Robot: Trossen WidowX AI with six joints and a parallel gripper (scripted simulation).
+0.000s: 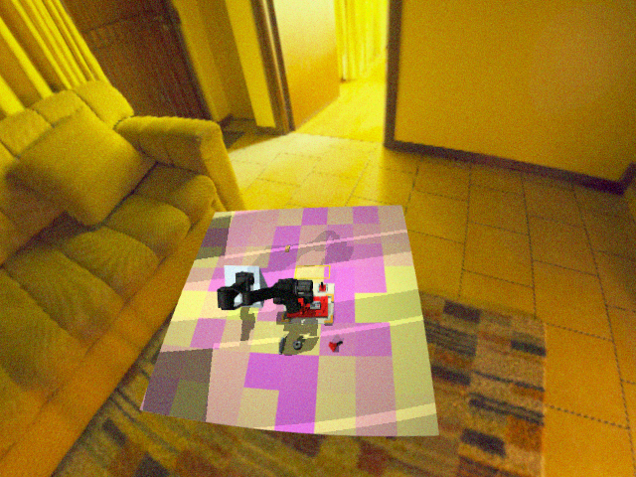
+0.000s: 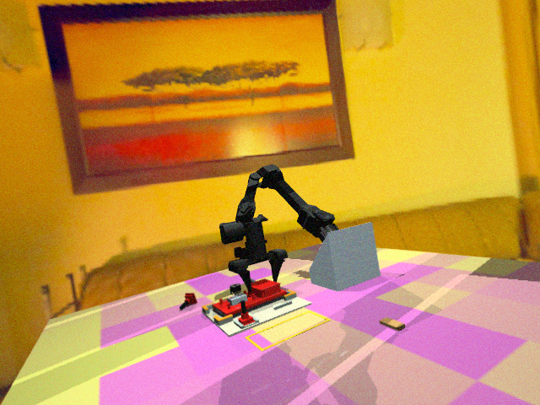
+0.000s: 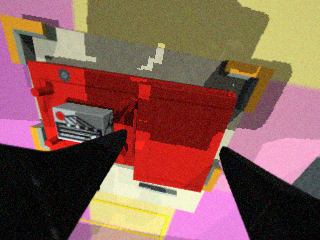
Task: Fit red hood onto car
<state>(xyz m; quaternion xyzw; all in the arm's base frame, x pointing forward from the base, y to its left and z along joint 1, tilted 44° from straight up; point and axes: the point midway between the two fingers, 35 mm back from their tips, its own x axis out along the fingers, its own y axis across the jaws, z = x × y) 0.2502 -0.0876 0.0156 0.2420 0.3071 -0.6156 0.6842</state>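
Right now the jig is 6 cm ahead of my gripper tip, 3 cm to the left of it and 3 cm below it. Also, from my gripper tip: red hood right at my gripper tip; orange block 38 cm to the left, 13 cm behind, 4 cm below; grey rod 20 cm to the right, 4 cm behind, 3 cm below.
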